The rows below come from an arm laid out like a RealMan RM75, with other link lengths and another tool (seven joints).
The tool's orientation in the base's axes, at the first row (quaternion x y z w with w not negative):
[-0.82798 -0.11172 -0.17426 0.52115]
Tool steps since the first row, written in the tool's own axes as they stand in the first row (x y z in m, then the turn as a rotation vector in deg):
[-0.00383 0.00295 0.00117 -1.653 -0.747 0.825]
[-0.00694 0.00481 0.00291 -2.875 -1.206 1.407]
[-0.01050 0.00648 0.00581 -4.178 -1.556 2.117]
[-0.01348 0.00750 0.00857 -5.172 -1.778 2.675]
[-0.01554 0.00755 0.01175 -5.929 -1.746 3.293]
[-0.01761 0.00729 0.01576 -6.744 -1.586 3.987]
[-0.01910 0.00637 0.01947 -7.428 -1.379 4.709]
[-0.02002 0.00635 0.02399 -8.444 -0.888 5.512]
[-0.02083 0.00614 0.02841 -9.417 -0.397 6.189]
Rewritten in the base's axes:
[-0.00222 -0.00023 -0.00445 -1.643 1.061 -0.381]
[-0.00408 0.00052 -0.00793 -2.829 1.780 -0.728]
[-0.00622 0.00241 -0.01189 -4.026 2.567 -1.248]
[-0.00810 0.00445 -0.01503 -4.920 3.163 -1.689]
[-0.00942 0.00729 -0.01717 -5.494 3.704 -2.267]
[-0.01072 0.01101 -0.01938 -6.061 4.258 -3.004]
[-0.01178 0.01475 -0.02070 -6.487 4.818 -3.737]
[-0.01185 0.01883 -0.02284 -7.097 5.327 -4.871]
[-0.01190 0.02290 -0.02475 -7.690 5.722 -5.938]

